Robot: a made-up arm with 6 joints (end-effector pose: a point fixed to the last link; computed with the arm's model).
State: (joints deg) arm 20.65 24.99 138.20 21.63 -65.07 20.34
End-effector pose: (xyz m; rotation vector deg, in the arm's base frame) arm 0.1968 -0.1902 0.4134 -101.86 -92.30 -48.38
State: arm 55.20 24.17 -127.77 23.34 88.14 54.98
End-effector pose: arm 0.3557 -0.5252 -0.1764 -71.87 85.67 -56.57
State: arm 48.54 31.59 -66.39 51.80 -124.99 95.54
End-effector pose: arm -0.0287 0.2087 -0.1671 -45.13 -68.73 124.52
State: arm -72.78 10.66 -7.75 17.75 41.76 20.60
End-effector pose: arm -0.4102 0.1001 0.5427 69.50 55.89 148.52
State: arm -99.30 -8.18 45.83 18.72 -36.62 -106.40
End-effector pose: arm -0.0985 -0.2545 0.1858 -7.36 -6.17 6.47
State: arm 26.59 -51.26 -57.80 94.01 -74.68 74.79
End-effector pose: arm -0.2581 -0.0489 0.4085 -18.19 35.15 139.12
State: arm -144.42 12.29 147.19 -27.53 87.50 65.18
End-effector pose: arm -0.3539 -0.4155 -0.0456 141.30 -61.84 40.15
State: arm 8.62 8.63 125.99 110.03 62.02 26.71
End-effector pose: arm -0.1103 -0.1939 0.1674 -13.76 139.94 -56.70
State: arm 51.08 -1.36 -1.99 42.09 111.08 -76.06
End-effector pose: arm 0.0706 -0.2952 0.2494 -21.74 -107.31 -9.44
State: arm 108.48 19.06 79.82 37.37 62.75 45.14
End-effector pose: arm -0.1289 0.1320 -0.1657 -24.32 -59.40 82.51
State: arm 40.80 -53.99 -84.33 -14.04 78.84 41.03
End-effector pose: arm 0.4250 -0.2491 0.6937 -97.52 -13.33 -113.31
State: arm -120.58 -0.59 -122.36 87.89 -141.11 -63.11
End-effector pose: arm -0.6649 -0.1161 -0.1768 3.29 120.09 33.55
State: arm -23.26 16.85 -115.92 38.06 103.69 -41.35
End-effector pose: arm -0.0828 0.0100 0.5728 58.03 49.03 141.76
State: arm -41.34 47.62 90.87 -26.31 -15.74 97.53
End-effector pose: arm 0.1222 -0.4228 0.3403 -128.21 32.70 -42.08
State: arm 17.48 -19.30 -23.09 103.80 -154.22 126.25
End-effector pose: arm -0.0539 -0.7042 0.4973 36.08 -64.04 -91.55
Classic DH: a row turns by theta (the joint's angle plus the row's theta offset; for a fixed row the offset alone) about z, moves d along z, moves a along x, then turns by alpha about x. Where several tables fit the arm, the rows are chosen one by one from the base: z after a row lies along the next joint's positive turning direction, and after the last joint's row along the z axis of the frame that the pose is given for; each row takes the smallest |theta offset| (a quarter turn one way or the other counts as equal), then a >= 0, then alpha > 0; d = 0 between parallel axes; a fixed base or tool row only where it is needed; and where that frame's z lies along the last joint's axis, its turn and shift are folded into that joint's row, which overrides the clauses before.
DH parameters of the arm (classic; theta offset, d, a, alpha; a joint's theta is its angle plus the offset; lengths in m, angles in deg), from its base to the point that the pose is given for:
base (fixed): -16.02 0.0618 -0.122 -84.34
joint 1: 42.26 -0.0917 -0.1528 59.87
joint 2: 55.84 0.3663 -0.1788 -81.4
joint 3: 24.24 -0.0392 0.0653 -57.45
joint 4: -29.72 -0.1026 0.0842 81.13
joint 5: 0 -0.3 -0.0301 98.87
joint 6: -79.9 0 -0.3481 0
tool (fixed): -165.56 -0.0218 0 0

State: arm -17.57 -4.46 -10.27 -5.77 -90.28 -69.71
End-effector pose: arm 0.2343 -0.0264 0.5408 59.38 -61.10 55.08
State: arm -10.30 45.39 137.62 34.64 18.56 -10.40
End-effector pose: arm -0.0857 -0.2288 0.3109 -10.94 -168.79 27.92
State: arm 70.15 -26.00 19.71 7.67 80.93 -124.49
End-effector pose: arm -0.1403 -0.4074 0.1652 -6.83 -113.93 -44.00
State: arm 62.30 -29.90 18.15 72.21 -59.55 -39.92
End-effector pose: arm 0.2096 -0.1327 -0.0409 48.74 94.10 62.41
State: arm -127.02 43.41 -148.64 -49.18 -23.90 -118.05
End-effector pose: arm -1.1099 -0.1610 0.0302 14.87 47.94 -109.50
